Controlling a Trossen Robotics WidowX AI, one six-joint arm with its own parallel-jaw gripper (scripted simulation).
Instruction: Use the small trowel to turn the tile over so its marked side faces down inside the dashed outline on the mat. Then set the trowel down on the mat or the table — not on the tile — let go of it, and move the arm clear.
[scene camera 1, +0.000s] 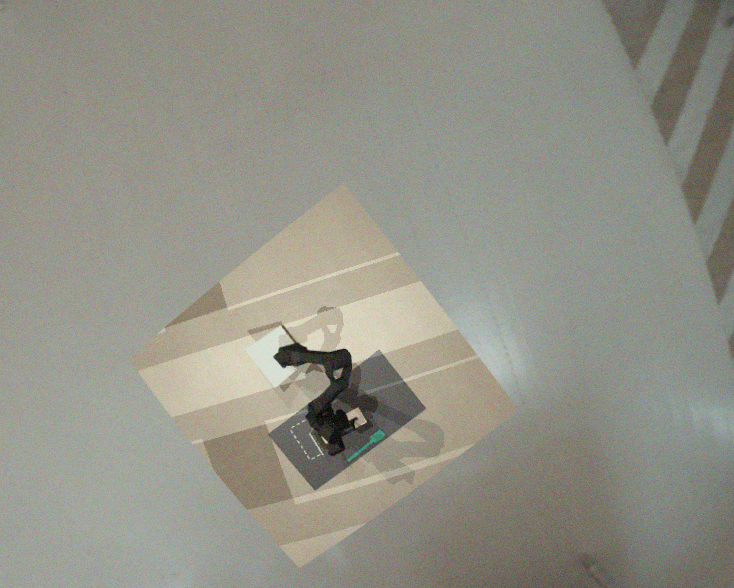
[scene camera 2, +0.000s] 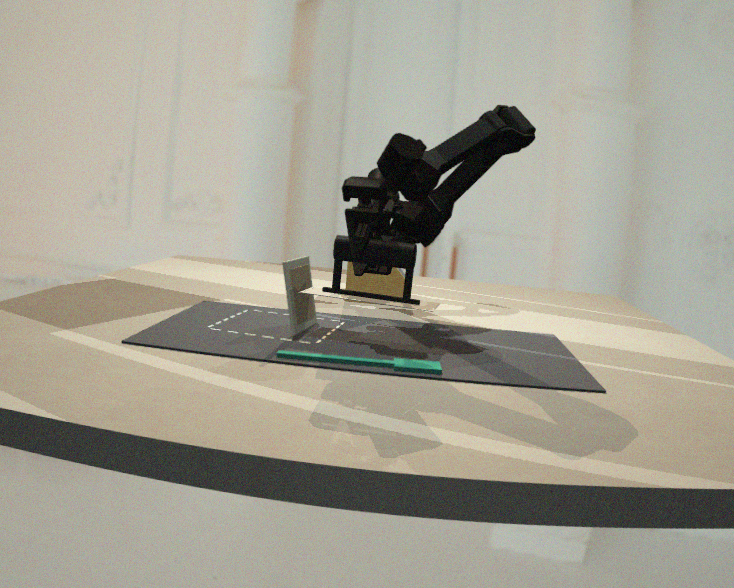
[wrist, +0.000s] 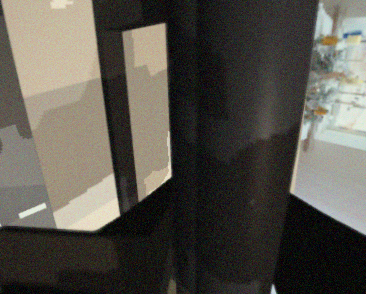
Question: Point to the gripper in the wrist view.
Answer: At 217, 181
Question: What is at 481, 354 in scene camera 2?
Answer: A dark mat.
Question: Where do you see a pale tile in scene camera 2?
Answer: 297, 273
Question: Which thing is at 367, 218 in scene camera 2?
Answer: The gripper.
